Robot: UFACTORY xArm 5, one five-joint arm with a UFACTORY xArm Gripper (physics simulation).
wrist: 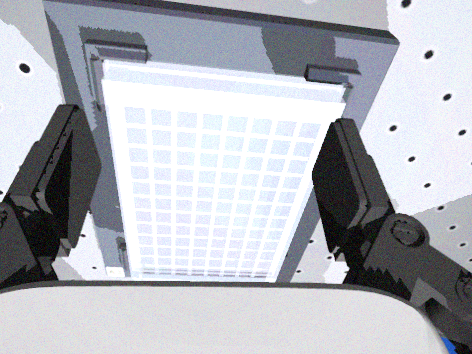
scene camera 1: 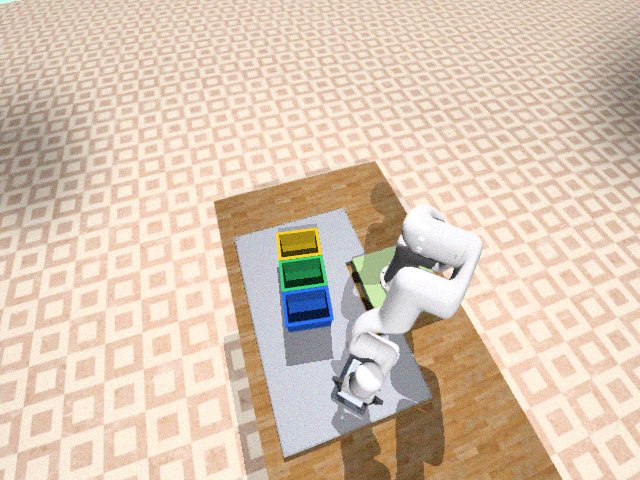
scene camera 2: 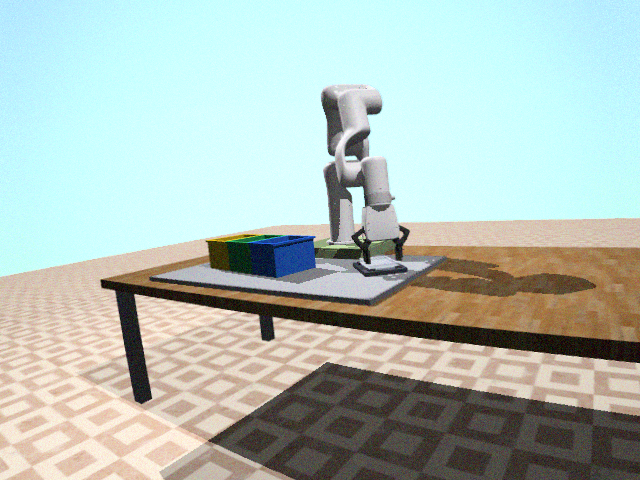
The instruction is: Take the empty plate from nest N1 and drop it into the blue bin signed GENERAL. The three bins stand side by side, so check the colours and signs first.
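Frame: origin at the arm's base, x back, y down, z right, level; millimetres.
Where they show: gripper, fingertip midpoint: [wrist: 210, 141] [scene camera 2: 383, 262]; arm's base at its link origin: [scene camera 2: 343, 242].
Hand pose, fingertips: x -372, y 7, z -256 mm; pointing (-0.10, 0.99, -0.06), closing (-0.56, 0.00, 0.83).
Observation:
Things, the pixels of their centre, and the offset from my fingertips. Level surfaces: height alone.
- white plate at the middle of its body: [wrist: 213, 203] [scene camera 2: 378, 262] [scene camera 1: 357, 382] dx +33, dy +7, dz +25 mm
- dark grey nest at the middle of its body: [wrist: 212, 188] [scene camera 2: 378, 266] [scene camera 1: 356, 382] dx +34, dy +18, dz +25 mm
- grey board at its surface level: dy +26 mm
- wooden table at its surface level: dy +40 mm
The white plate [scene camera 2: 379, 263] [wrist: 215, 185] with a grid of square wells lies flat in the dark grey nest [wrist: 220, 47] [scene camera 2: 385, 271], between its corner posts. My gripper [wrist: 210, 141] [scene camera 2: 383, 258] is open; its two dark fingers stand on either side of the plate's long sides, low over the nest. In scene camera 1 the gripper head hides most of the plate. The blue bin [scene camera 1: 308, 324] [scene camera 2: 283, 258] is the nearest of the three bins to the gripper. No sign on the bins can be read. The nest's name cannot be read.
The green bin [scene camera 1: 303, 289] [scene camera 2: 240, 255] stands between the blue bin and the yellow bin [scene camera 1: 298, 256] [scene camera 2: 218, 254]. All stand on the grey board [scene camera 1: 305, 408] [scene camera 2: 310, 290] with small holes. The arm's base stands on a green block [scene camera 1: 368, 286] [scene camera 2: 336, 251] beside the board, on the wooden table [scene camera 1: 475, 382].

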